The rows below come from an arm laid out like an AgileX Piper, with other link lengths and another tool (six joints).
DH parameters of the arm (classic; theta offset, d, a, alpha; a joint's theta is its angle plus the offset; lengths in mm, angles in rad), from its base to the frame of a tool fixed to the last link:
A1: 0 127.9 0 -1.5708
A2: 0.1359 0 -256.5 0
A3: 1.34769 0 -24.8 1.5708
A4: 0 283.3 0 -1.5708
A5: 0 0 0 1.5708
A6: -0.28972 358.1 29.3 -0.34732
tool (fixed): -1.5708 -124.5 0 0
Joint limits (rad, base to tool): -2.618..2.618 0..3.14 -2.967..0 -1.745..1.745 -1.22..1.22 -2.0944..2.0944
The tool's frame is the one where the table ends.
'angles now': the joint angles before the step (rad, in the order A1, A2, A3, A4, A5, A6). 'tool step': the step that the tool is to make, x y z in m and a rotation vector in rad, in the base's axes. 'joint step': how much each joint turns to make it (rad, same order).
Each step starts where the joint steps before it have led.
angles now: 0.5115, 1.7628, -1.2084, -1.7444, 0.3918, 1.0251
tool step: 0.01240, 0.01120, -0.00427, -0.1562, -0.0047, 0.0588
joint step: 0.0000, 0.0579, -0.0465, -0.0001, 0.0000, -0.1622
